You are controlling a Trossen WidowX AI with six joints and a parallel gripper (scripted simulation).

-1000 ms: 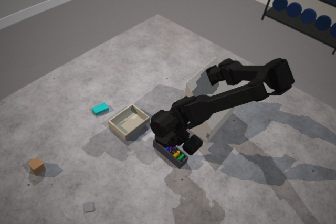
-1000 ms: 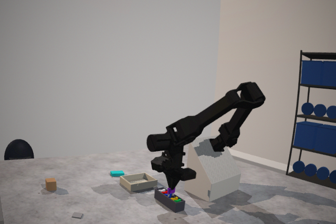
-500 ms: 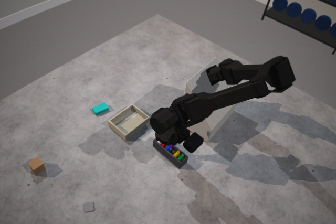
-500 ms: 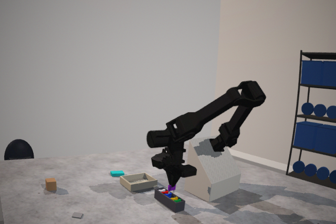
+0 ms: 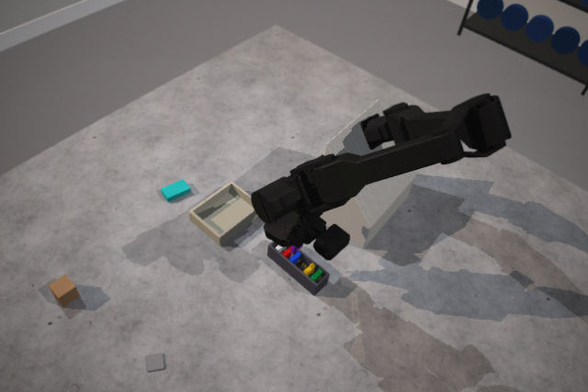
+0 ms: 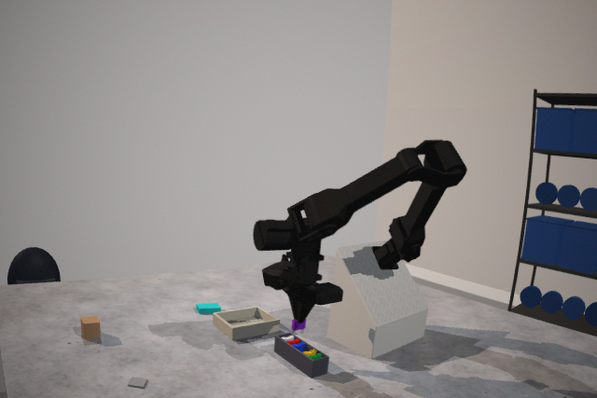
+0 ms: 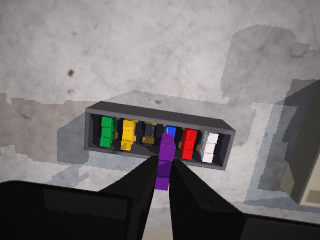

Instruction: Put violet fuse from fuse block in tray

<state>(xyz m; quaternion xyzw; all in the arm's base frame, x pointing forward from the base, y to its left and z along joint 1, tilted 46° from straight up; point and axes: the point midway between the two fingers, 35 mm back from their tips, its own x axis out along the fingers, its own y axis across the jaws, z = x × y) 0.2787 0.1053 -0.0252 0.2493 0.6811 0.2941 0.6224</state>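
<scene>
Right now the beige tray is 1 cm ahead of my gripper tip, 20 cm to the right of it and 9 cm below it. From my gripper tip the other things lie so: violet fuse: 1 cm below; then teal block: 5 cm ahead, 33 cm to the right, 9 cm below; then flat grey tile: 33 cm ahead, 3 cm to the right, 10 cm below.
</scene>
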